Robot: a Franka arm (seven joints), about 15 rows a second.
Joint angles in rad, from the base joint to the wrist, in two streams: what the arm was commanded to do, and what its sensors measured. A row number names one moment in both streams.
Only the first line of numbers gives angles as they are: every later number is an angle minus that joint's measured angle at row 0.
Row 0, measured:
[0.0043 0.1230 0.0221 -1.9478 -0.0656 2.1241 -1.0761]
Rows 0 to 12, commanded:
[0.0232 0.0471 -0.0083 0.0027 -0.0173 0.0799 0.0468]
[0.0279 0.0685 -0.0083 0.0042 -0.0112 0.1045 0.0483]
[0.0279 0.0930 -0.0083 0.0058 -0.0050 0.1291 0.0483]
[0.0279 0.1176 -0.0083 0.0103 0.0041 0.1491 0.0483]
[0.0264 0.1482 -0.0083 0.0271 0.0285 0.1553 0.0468]
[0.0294 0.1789 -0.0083 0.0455 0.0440 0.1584 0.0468]
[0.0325 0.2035 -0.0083 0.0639 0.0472 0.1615 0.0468]
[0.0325 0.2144 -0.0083 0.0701 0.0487 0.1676 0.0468]
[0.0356 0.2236 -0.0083 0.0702 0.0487 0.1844 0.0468]
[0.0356 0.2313 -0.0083 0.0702 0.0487 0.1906 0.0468]
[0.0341 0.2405 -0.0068 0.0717 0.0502 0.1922 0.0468]
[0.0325 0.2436 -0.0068 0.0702 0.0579 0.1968 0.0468]
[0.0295 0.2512 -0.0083 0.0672 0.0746 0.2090 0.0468]
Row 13, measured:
[0.0192 0.2301 0.0000 0.0524 0.0437 0.1863 0.0336]
